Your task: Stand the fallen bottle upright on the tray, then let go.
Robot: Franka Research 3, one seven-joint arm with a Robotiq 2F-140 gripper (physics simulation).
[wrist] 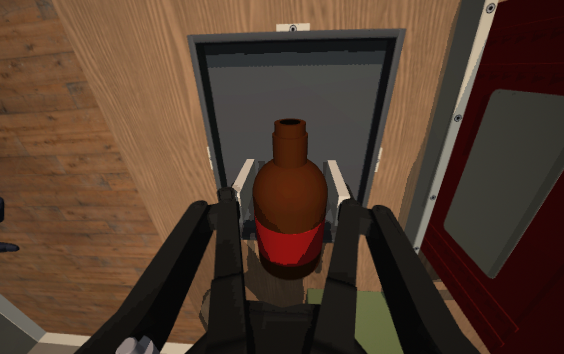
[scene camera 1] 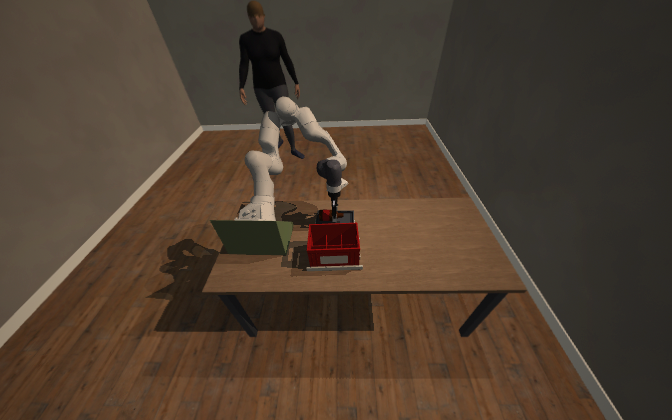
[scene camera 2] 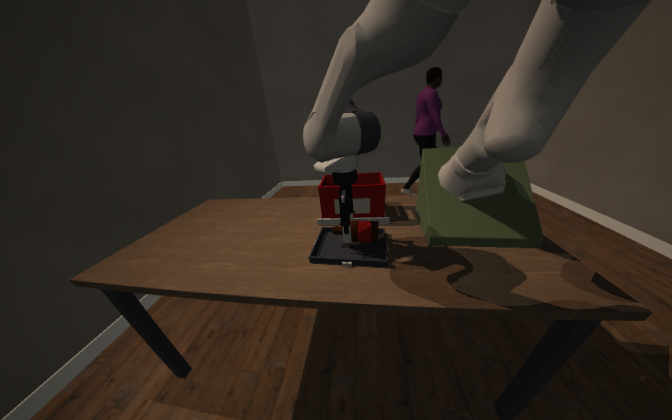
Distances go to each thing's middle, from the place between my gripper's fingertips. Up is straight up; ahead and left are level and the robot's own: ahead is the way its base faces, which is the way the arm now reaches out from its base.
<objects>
The brown bottle (wrist: 290,192) is 2 cm behind my hand and 2 cm above it.
</objects>
